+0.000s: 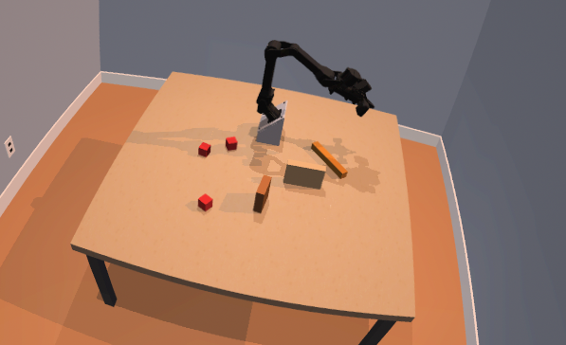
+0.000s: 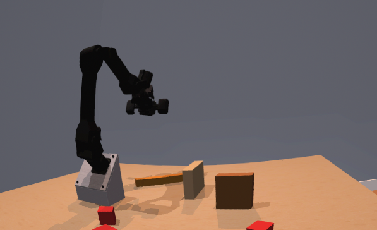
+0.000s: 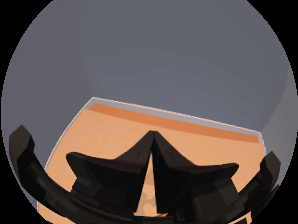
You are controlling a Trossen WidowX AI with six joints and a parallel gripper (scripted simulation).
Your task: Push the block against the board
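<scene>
Now: the tan board 26 cm ahead of my gripper tip, 24 cm to the right of it and 23 cm below it. The rest, counted from my gripper tip: thin orange bar: 27 cm below, 14 cm to the right, 9 cm ahead; brown square block: 42 cm ahead, 38 cm to the right, 23 cm below.
</scene>
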